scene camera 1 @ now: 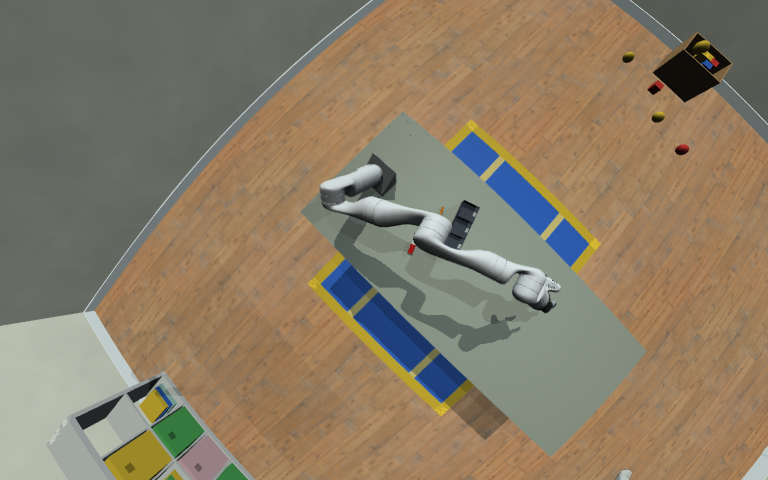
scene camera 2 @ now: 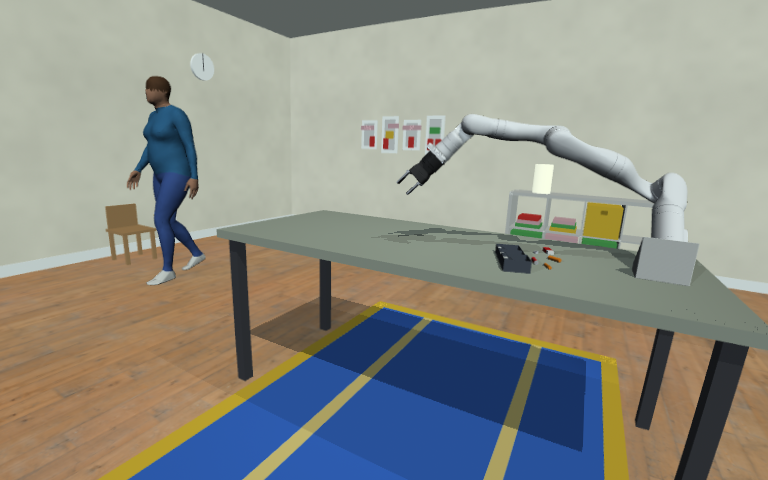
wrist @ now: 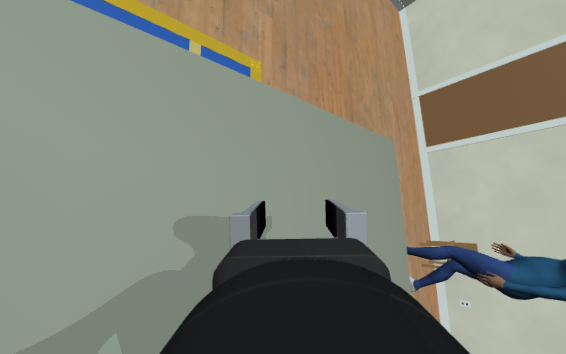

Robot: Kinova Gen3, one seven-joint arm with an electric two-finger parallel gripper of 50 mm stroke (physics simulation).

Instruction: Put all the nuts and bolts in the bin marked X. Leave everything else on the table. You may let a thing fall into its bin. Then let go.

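Frame: origin at the arm's base, x left, y down, z back, level; centimetres.
Where they show: gripper, fingertip midpoint: (scene camera 2: 402, 188) (wrist: 295, 213); arm's base, link origin: (scene camera 1: 375, 174) (scene camera 2: 667, 255).
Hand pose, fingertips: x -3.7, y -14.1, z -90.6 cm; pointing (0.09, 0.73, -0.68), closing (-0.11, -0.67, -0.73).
Note:
Things, the pixels of their centre, and the offset from my fingertips. Level surfaces: height alone.
- table, surface height: dy +21.7 cm
- red-and-white piece, body centre: (scene camera 2: 548, 250) (scene camera 1: 412, 247) dy +21.1, dx -13.4, dz +56.5 cm
- small red piece, body centre: (scene camera 2: 534, 260) dy +21.0, dx +5.1, dz +51.2 cm
- smaller orange piece, body centre: (scene camera 2: 547, 266) dy +21.2, dx +9.2, dz +55.2 cm
- tiny grey piece, body centre: (scene camera 2: 535, 252) dy +21.3, dx -9.6, dz +51.9 cm
My gripper (scene camera 2: 403, 187) (wrist: 295, 213) is open and empty, high above the table (scene camera 1: 572, 384) (scene camera 2: 294, 240) (wrist: 125, 140), well away from the small things. A row of dark bins (scene camera 1: 464, 213) (scene camera 2: 513, 260) stands on the table; the arm hides part of it in scene camera 1. The X mark cannot be read. Beside the bins lie a red-and-white piece (scene camera 1: 411, 248) (scene camera 2: 547, 250), a small red piece (scene camera 2: 534, 259), an orange piece (scene camera 1: 441, 210) (scene camera 2: 554, 258) and a smaller orange piece (scene camera 2: 547, 266). A tiny grey piece (scene camera 2: 536, 252) may be a nut or bolt; it is too small to tell.
The arm (scene camera 1: 390, 212) (scene camera 2: 600, 155) stretches over the bins and small pieces from its base (scene camera 2: 666, 261). A person (scene camera 2: 169, 152) (wrist: 530, 275) stands beyond the table's far end, near a chair (scene camera 2: 122, 220). A shelf unit (scene camera 2: 511, 209) stands behind the table.

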